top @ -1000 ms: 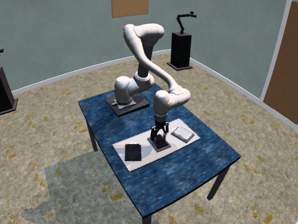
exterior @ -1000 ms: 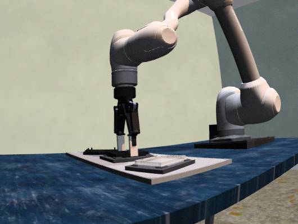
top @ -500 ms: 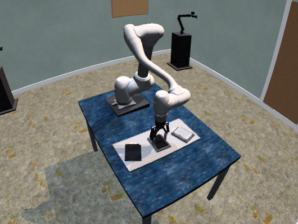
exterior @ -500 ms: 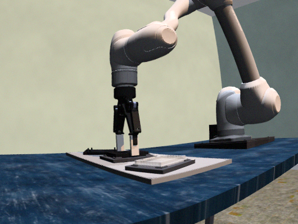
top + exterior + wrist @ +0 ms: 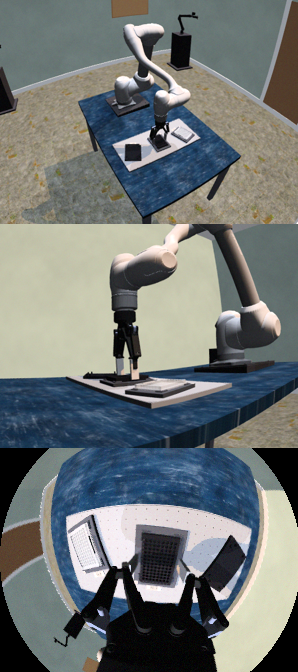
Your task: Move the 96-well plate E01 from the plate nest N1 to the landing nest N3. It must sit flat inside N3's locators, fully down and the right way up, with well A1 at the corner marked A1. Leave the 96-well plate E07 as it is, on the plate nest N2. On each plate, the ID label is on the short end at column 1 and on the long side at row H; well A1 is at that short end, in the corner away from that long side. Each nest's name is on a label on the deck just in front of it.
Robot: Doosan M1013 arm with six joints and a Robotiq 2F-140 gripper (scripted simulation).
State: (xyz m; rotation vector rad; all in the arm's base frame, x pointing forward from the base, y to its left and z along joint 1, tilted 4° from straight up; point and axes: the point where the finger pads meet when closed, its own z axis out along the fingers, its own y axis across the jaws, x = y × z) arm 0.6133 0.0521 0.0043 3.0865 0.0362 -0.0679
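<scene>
Right now my hand is 20 mm above the dark 96-well plate. The rest, counted from my hand: dark nest 40 mm below; clear 96-well plate 220 mm to the left, 20 mm below, 10 mm ahead.
</scene>
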